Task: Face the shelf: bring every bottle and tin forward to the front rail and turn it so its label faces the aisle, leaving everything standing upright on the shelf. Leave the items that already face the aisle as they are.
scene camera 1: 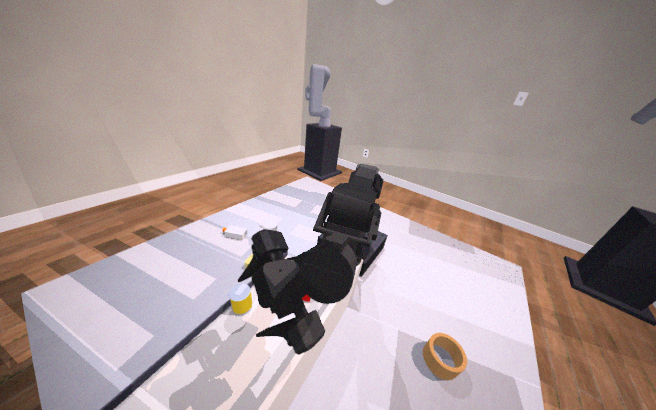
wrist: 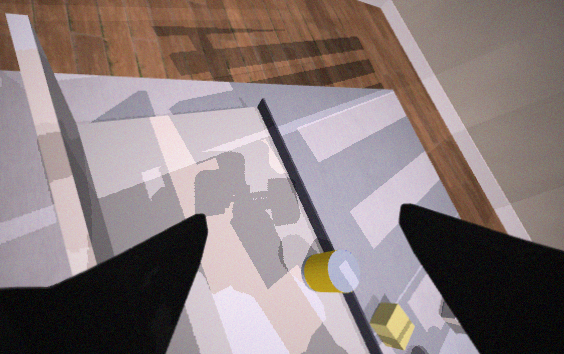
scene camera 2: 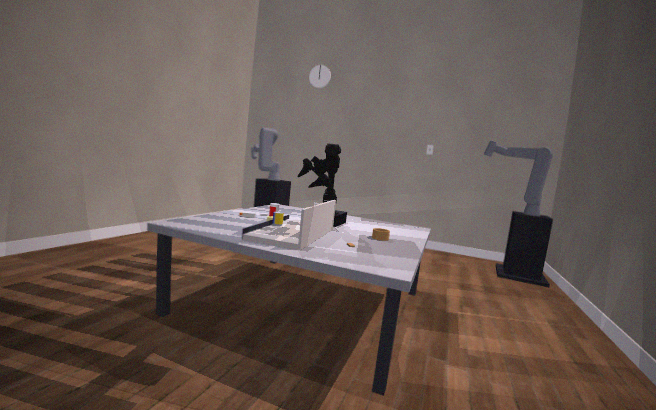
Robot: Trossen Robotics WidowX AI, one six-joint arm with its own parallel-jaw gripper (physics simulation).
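Places are measured from the arm's base along level axes (x up, y ahead, z left), in centimetres.
Where they show: gripper, fingertip midpoint: (scene camera 1: 248,306) (wrist: 302,217) (scene camera 2: 303,181).
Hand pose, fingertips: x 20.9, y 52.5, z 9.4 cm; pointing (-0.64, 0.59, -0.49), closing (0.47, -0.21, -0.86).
Note:
Each offset is from my fingertips to the centre of the thing. "*": to the spot under its first point.
A yellow tin with a pale top @(dx -22.2, dy -5.7, dz -16.9 cm) (scene camera 1: 241,301) (scene camera 2: 279,218) (wrist: 320,272) stands upright on the shelf, close to the dark front rail @(* dx -24.0, dy +13.7, dz -16.4 cm) (scene camera 1: 165,358) (scene camera 2: 260,226) (wrist: 295,178). A blue strip shows on its side in scene view 2; I cannot tell which way its label faces. A red and white item @(* dx -22.9, dy -27.5, dz -35.6 cm) (scene camera 2: 273,211) stands farther along; in scene view 1 a red patch @(* dx -23.2, dy -19.9, dz -4.7 cm) (scene camera 1: 306,298) shows behind the arm. My gripper (scene camera 1: 250,307) (scene camera 2: 305,180) (wrist: 302,217) is open and empty, above the shelf. The shelf's pale back panel (scene camera 2: 317,223) (wrist: 62,155) stands opposite the rail.
A yellow block @(dx -26.4, dy -17.8, dz -29.7 cm) (scene camera 1: 248,260) (wrist: 392,324) lies beyond the rail. A white item with an orange end @(dx -26.9, dy -21.4, dz -51.3 cm) (scene camera 1: 235,232) (scene camera 2: 247,215) lies on the table farther out. An orange ring @(dx -25.7, dy -35.6, dz +32.9 cm) (scene camera 1: 436,367) (scene camera 2: 381,237) and a small orange piece @(dx -27.9, dy -5.8, dz +26.8 cm) (scene camera 2: 351,245) lie behind the back panel.

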